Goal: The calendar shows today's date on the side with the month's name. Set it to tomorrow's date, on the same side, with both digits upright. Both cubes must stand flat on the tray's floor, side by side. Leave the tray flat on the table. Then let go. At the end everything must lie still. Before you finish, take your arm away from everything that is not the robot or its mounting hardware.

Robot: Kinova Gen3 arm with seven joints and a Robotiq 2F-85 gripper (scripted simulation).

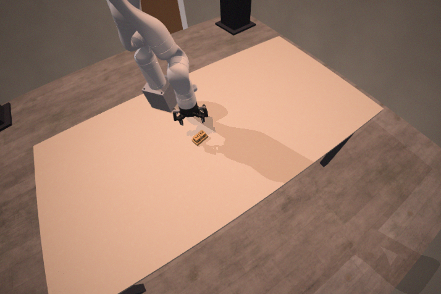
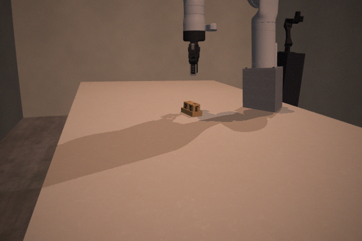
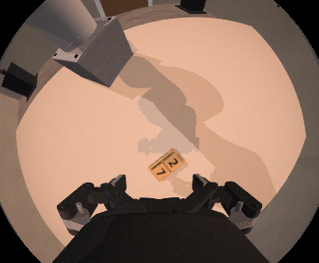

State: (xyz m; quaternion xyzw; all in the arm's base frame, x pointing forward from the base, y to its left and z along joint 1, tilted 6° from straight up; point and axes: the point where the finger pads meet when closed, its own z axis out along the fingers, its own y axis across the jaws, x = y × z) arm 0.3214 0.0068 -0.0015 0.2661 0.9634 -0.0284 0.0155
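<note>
My gripper is now 14 cm above the wooden tray, 1 cm to the right of it and 1 cm short of it.
</note>
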